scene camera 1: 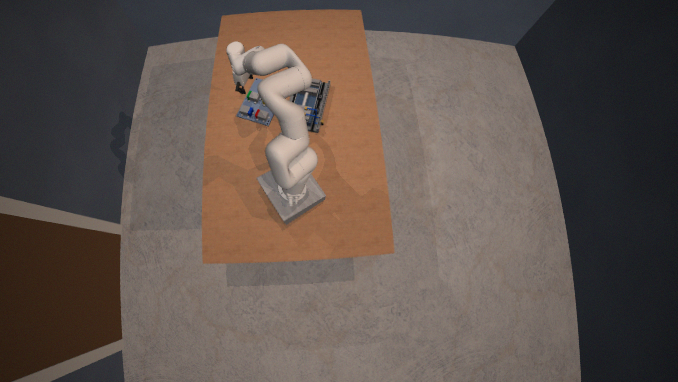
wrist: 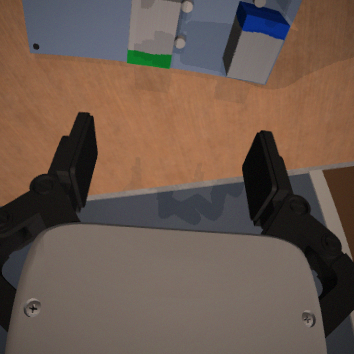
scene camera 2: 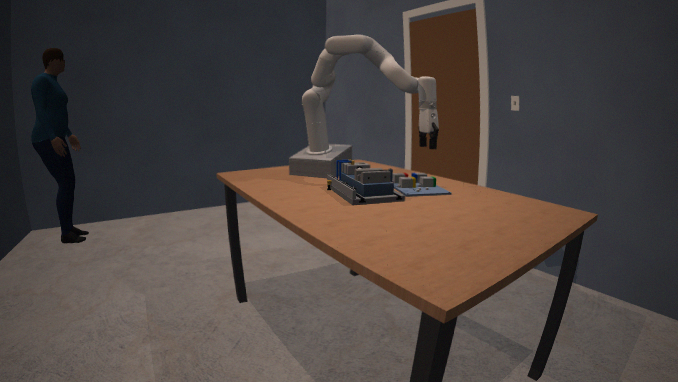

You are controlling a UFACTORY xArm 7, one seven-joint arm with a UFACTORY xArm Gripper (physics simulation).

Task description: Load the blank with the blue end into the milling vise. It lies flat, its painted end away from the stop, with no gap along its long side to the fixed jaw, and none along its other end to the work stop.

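The blank with the blue end (scene camera 1: 245,110) (wrist: 255,56) lies on the blue tray (scene camera 1: 256,84) (scene camera 2: 440,191) (wrist: 80,30). In the wrist view it is at the upper right, its blue end pointing away from my gripper. My gripper (scene camera 1: 245,83) (scene camera 2: 428,146) (wrist: 173,139) is open and empty. It hangs high, fingers down, beside the tray near the table's left edge in scene camera 1. The milling vise (scene camera 1: 324,102) (scene camera 2: 375,189) stands on the other side of the tray. The arm hides part of the vise and tray in scene camera 1; contact faces inside the vise are too small to tell.
The green-ended blank (scene camera 1: 254,96) (scene camera 2: 427,182) (wrist: 154,27), red-ended blank (scene camera 1: 262,115) and yellow-ended blank (scene camera 2: 407,183) lie on the tray. Small pins (wrist: 180,42) stand up from it. A blue bracket (scene camera 2: 342,170) rises at the vise. A person (scene camera 2: 51,110) stands beyond the table.
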